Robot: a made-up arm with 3 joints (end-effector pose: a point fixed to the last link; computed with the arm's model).
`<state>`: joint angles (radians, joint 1 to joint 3).
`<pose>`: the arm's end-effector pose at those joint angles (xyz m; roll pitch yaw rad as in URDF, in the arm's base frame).
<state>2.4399 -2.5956 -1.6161</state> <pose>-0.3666 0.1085 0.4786 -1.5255 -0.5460 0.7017</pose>
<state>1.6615 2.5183 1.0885</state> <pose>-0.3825 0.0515 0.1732 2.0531 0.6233 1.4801</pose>
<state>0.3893 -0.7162 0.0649</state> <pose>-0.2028 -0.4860 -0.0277 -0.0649 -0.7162 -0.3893</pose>
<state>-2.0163 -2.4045 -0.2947</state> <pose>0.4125 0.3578 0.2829 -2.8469 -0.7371 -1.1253</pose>
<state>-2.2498 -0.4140 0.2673</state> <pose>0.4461 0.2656 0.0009 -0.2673 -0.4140 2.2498</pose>
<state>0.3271 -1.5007 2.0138</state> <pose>-0.1118 -0.1571 0.0773 -2.0138 -1.5007 -0.3271</pose>
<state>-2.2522 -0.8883 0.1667</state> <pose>0.4004 0.3339 -0.0001 -0.1667 -0.8883 2.2522</pose>
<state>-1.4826 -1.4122 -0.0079</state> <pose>0.5361 0.0581 0.0499 0.0079 -1.4122 1.4826</pose>
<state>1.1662 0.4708 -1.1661</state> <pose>-0.5028 0.1172 -0.1937 1.1661 0.4708 -1.1662</pose>
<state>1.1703 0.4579 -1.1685</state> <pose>-0.5003 0.1156 -0.1970 1.1685 0.4579 -1.1703</pose>
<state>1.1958 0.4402 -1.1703</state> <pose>-0.4947 0.1230 -0.2013 1.1703 0.4402 -1.1958</pose>
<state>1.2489 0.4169 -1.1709</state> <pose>-0.4848 0.1415 -0.2065 1.1709 0.4169 -1.2489</pose>
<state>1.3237 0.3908 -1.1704</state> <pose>-0.4707 0.1685 -0.2121 1.1704 0.3908 -1.3237</pose>
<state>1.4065 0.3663 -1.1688</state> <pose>-0.4541 0.1982 -0.2170 1.1688 0.3663 -1.4065</pose>
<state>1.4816 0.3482 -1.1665</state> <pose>-0.4378 0.2251 -0.2204 1.1665 0.3482 -1.4816</pose>
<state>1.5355 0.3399 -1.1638</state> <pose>-0.4254 0.2452 -0.2217 1.1638 0.3399 -1.5355</pose>
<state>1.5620 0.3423 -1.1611</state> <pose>-0.4193 0.2572 -0.2210 1.1611 0.3423 -1.5620</pose>
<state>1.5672 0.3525 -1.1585</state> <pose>-0.4185 0.2629 -0.2187 1.1585 0.3525 -1.5672</pose>
